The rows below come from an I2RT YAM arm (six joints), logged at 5 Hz.
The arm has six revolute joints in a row. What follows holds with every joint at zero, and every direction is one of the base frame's.
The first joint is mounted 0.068 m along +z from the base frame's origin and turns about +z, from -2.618 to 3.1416 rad.
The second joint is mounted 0.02 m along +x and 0.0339 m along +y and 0.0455 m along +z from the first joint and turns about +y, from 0 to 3.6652 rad.
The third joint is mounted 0.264 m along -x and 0.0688 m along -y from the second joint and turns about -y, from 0 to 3.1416 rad.
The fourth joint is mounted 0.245 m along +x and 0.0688 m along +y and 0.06 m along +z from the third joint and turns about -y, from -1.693 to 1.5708 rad.
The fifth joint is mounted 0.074 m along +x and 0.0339 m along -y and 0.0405 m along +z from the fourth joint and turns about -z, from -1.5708 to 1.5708 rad.
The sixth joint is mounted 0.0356 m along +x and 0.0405 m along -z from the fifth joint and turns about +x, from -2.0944 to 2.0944 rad.
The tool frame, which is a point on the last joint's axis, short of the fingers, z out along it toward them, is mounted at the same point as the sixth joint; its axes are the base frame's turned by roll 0, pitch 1.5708 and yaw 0 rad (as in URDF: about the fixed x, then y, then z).
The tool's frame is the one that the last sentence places.
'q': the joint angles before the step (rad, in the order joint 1, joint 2, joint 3, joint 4, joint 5, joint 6). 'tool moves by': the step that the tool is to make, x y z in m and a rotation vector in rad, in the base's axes. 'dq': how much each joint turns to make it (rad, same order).
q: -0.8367, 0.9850, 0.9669, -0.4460, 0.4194, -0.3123
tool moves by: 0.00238, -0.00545, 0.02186, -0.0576, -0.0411, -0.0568
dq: -0.0006, 0.0291, 0.0754, 0.0162, 0.0544, 0.0180
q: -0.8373, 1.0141, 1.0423, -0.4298, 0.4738, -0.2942
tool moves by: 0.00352, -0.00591, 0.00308, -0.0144, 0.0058, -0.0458
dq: 0.0007, 0.0303, 0.0231, 0.0111, 0.0483, 0.0060
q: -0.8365, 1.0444, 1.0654, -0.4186, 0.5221, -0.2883
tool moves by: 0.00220, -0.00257, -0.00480, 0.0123, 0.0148, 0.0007
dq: -0.0004, 0.0126, -0.0070, 0.0022, 0.0001, -0.0034
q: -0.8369, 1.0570, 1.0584, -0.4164, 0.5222, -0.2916
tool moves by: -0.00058, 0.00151, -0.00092, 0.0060, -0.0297, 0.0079
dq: 0.0002, -0.0085, -0.0087, 0.0039, -0.0176, 0.0238
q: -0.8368, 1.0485, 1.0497, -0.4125, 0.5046, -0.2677
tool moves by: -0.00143, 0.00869, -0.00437, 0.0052, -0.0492, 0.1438
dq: -0.0002, -0.0491, -0.0510, 0.0394, -0.1483, -0.0199
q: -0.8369, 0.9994, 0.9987, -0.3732, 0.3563, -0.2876
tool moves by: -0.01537, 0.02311, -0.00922, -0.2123, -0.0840, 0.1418
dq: 0.0004, -0.1763, -0.2024, 0.2749, -0.1172, -0.1172
